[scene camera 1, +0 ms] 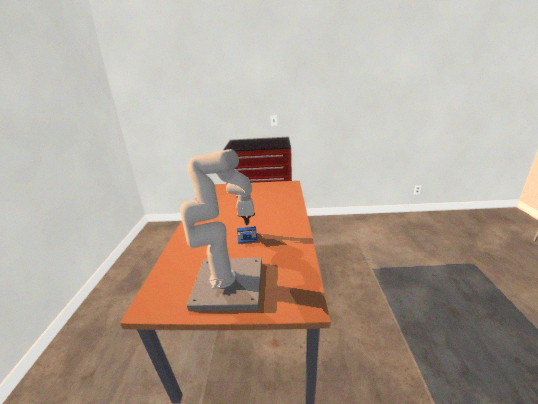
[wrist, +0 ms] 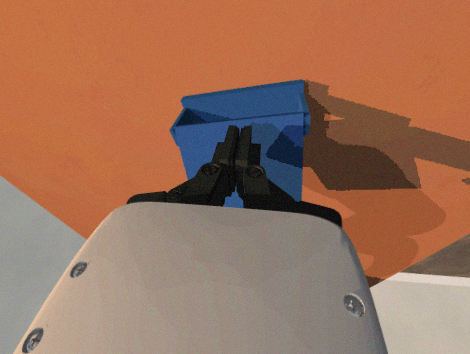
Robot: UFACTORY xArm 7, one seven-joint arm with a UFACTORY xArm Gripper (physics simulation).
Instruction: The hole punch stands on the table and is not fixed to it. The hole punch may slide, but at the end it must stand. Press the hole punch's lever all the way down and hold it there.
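Frame: origin at the arm's base, x ahead, y left, z up, level; millimetres.
Seen in the pictures: gripper, fingertip midpoint: [scene camera 1: 247, 224] [wrist: 240, 142]; arm's base, link origin: [scene camera 1: 222, 278].
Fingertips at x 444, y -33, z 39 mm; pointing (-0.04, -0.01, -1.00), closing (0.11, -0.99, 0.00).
Offsets run from my fingertips to a thing's top centre. "spot": to the spot under its first point. Level surfaces: height alone.
The blue hole punch @(spot: dy -2, dx -30, dz -63 mm) [scene camera 1: 247, 235] [wrist: 280, 102] stands upright on the orange table @(dz -75 mm) [scene camera 1: 280, 200] [wrist: 100, 60], in front of the robot's base. Its broad blue lever @(spot: dy +37, dx -18, dz -17 mm) [wrist: 200, 142] faces up in the wrist view, and the gripper's shadow falls on its right part. My gripper [scene camera 1: 246, 223] [wrist: 240, 142] is shut and empty, with its fingertips pointing down. In the scene view it is above the hole punch's far side, with a small gap to it. In the wrist view the fingers cover the middle of the lever, and the lever's lower edge is partly hidden by the gripper.
The arm's grey base plate [scene camera 1: 240, 296] lies at the near end of the table. A red drawer cabinet [scene camera 1: 272, 155] stands beyond the table's far edge. A dark grey mat [scene camera 1: 450, 310] lies on the floor to the right.
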